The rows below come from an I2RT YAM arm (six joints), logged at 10 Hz.
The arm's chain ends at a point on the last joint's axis. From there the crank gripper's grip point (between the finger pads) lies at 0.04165 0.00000 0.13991 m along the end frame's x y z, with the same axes.
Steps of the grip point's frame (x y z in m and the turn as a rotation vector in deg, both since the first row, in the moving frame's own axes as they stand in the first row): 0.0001, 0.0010, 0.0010, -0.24, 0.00, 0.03; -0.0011, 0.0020, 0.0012, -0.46, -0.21, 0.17; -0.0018, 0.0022, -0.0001, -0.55, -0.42, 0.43; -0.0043, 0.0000, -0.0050, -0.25, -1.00, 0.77; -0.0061, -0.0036, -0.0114, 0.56, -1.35, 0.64; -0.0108, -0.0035, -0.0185, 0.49, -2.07, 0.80
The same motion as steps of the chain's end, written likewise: 0.0001, 0.0004, 0.0010, -0.24, 0.00, 0.03; -0.0006, 0.0008, 0.0011, -0.46, -0.21, 0.17; -0.0008, 0.0005, -0.0004, -0.55, -0.42, 0.43; -0.0018, -0.0012, -0.0057, -0.25, -1.00, 0.77; -0.0028, -0.0027, -0.0123, 0.56, -1.35, 0.64; -0.0057, -0.0028, -0.0199, 0.49, -2.07, 0.80
